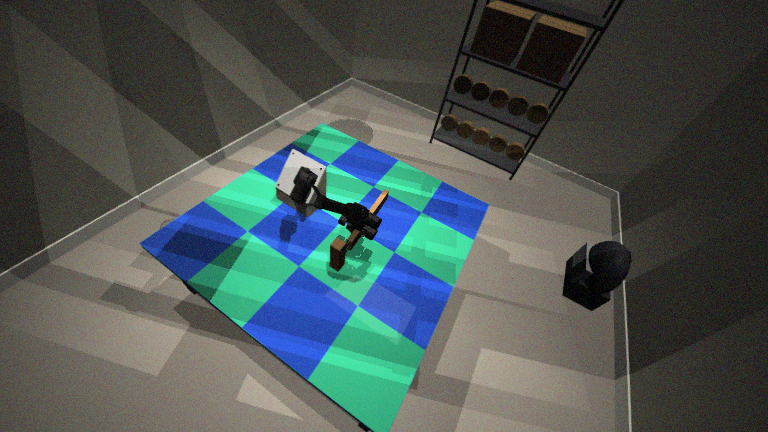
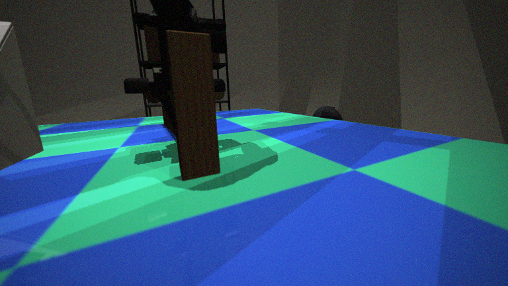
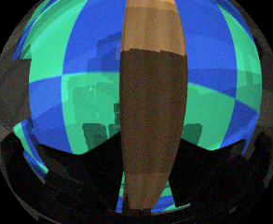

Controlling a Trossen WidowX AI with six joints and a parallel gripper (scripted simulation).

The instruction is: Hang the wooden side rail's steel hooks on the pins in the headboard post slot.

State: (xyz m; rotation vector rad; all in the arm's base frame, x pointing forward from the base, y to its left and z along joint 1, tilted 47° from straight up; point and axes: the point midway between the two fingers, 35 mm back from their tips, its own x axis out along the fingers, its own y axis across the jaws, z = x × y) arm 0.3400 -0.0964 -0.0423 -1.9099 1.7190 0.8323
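The wooden headboard post is 2 cm ahead of my gripper tip, 16 cm to the right of it and 4 cm above it.
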